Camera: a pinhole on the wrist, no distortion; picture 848 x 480 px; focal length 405.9 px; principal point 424.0 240.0 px. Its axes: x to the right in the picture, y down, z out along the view. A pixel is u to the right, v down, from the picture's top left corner.
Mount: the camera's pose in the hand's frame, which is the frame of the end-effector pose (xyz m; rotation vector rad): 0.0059 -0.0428 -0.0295 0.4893 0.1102 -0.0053
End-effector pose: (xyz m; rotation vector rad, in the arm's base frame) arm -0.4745 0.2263 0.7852 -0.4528 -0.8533 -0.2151
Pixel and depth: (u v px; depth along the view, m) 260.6 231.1 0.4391
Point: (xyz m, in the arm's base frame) -0.8984 0.1686 0.9788
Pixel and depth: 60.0 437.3 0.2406
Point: -0.7860 0.2976 0.8125
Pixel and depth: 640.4 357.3 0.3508
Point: -0.5730 0.2674 1.1707
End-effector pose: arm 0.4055 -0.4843 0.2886 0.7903 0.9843 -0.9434
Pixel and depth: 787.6 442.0 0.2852
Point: 0.5203 -0.8135 0.1027
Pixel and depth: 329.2 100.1 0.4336
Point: 0.1387 -0.8718 0.3945
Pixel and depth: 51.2 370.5 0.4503
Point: 0.3486 -0.8551 0.7688
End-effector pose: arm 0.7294 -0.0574 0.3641 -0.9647 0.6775 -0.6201
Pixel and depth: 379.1 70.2 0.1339
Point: 0.7525 -0.0943 0.5262
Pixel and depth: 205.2 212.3 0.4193
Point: 0.8334 0.1370 0.7845
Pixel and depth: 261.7 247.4 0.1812
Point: 0.7820 -0.0052 0.5429
